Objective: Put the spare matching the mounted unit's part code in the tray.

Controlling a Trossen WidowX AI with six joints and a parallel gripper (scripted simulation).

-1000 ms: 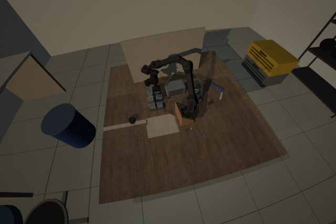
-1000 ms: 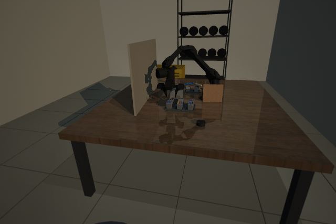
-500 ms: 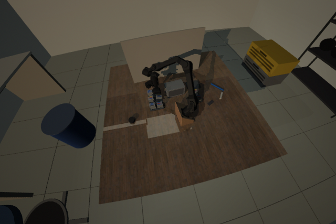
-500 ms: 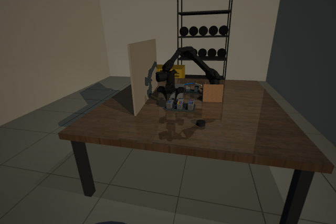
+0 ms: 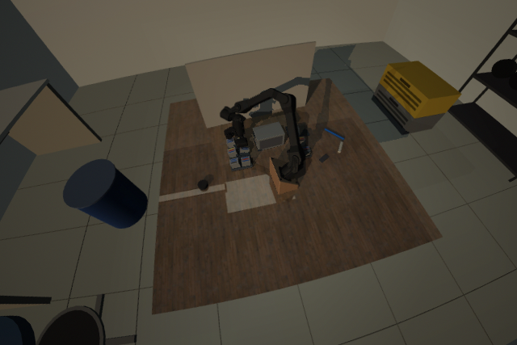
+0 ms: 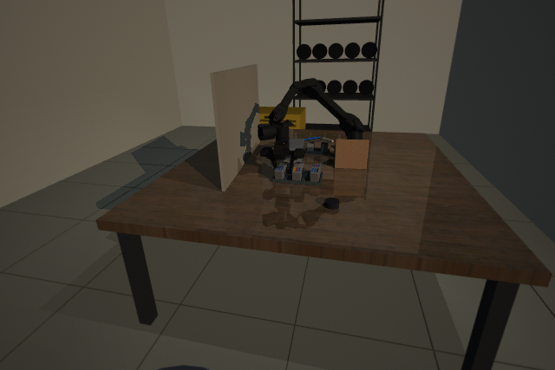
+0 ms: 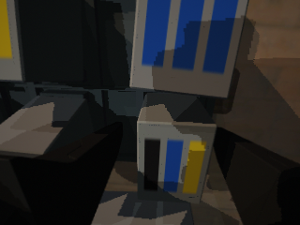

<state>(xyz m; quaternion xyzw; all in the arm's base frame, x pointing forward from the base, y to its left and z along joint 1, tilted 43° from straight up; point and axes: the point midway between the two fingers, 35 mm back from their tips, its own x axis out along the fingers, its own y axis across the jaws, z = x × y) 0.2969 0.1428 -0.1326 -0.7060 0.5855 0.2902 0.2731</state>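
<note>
Now: gripper tip 15 cm to the left of the grey mounted unit and 3 cm below it. The rest, counted from my gripper tip: grey spare cube (2 cm above); then white panel (24 cm ahead, 21 cm above, 12 cm to the right); then black puck (25 cm behind, 22 cm to the left, 1 cm below).
</note>
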